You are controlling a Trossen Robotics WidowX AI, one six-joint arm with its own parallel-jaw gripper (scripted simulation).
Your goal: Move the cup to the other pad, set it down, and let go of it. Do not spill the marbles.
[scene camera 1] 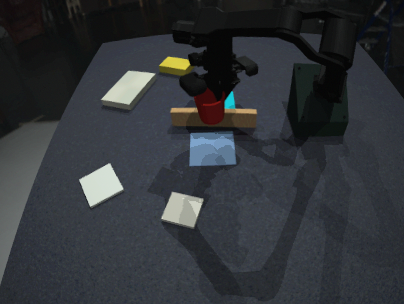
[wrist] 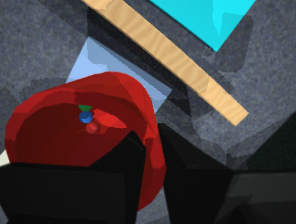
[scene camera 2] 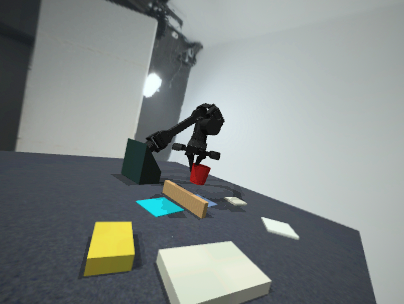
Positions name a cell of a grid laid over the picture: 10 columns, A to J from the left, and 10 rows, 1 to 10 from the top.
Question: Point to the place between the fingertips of the gripper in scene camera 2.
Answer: At E6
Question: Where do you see a large white slab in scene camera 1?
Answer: D3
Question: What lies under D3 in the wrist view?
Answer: A light blue pad.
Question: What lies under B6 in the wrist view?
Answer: A red cup.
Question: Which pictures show the gripper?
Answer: Scene camera 1, the wrist view and scene camera 2: all of them.
